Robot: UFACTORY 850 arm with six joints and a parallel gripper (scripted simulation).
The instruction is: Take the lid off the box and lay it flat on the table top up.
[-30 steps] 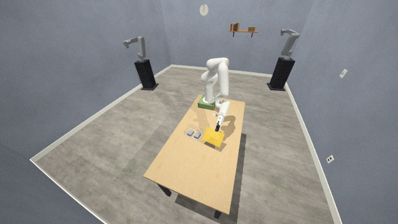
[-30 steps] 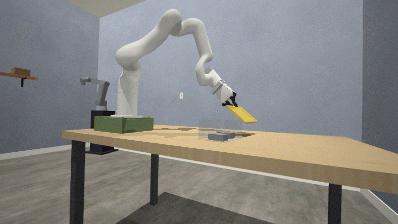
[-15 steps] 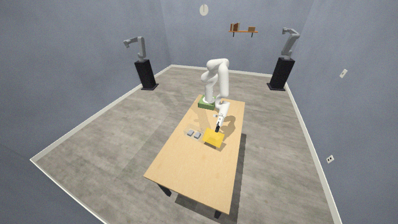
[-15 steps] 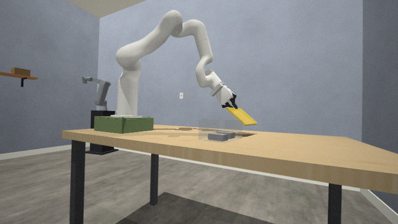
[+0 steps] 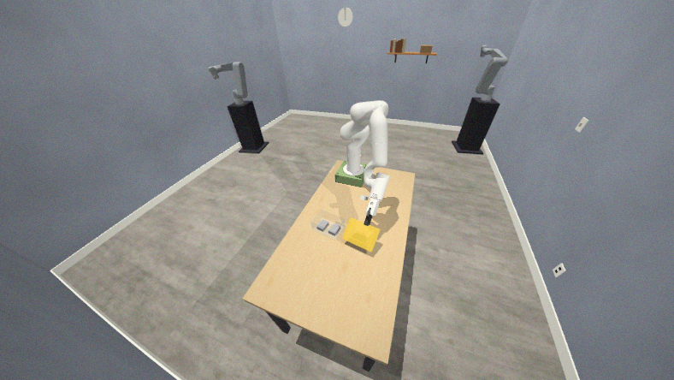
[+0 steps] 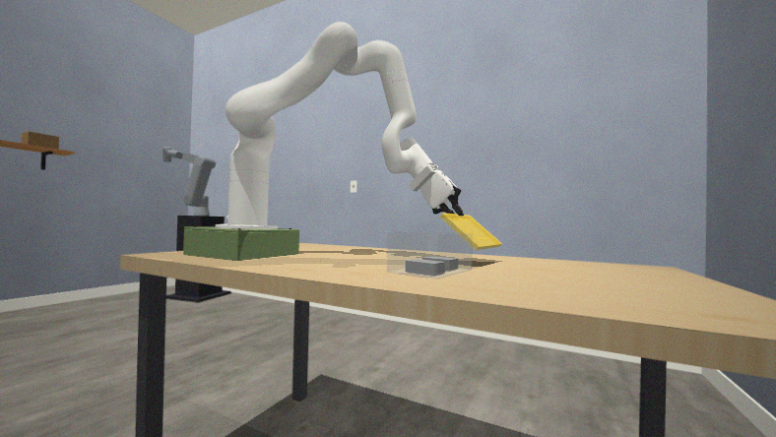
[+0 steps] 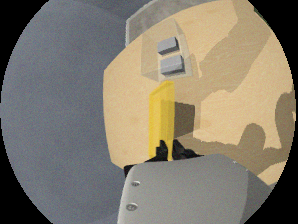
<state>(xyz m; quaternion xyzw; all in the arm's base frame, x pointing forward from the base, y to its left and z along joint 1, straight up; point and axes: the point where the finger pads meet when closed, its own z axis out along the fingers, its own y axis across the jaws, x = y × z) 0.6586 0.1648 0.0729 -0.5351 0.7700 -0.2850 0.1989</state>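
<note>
My gripper is now 6 cm short of the yellow lid, 5 cm above it and 3 cm to the left of it. The rest, counted from my hand: clear box 27 cm to the right, 11 cm below, 3 cm behind.
</note>
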